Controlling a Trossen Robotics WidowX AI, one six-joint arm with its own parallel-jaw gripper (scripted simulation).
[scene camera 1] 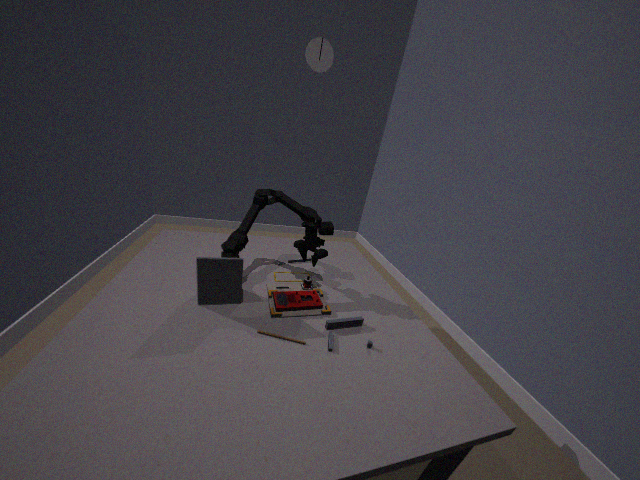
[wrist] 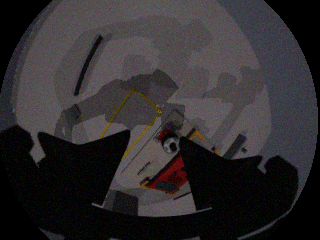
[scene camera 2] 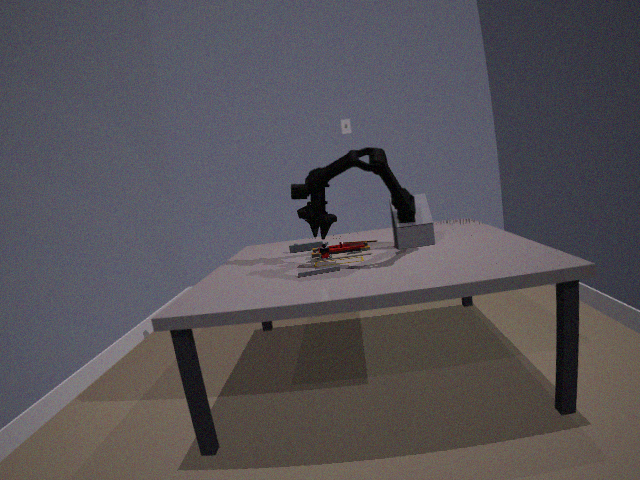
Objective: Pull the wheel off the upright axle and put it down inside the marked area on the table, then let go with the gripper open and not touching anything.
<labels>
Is my gripper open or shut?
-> Open.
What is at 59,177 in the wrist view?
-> My gripper.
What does my gripper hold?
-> Nothing.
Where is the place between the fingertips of my gripper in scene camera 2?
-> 319,238
</labels>
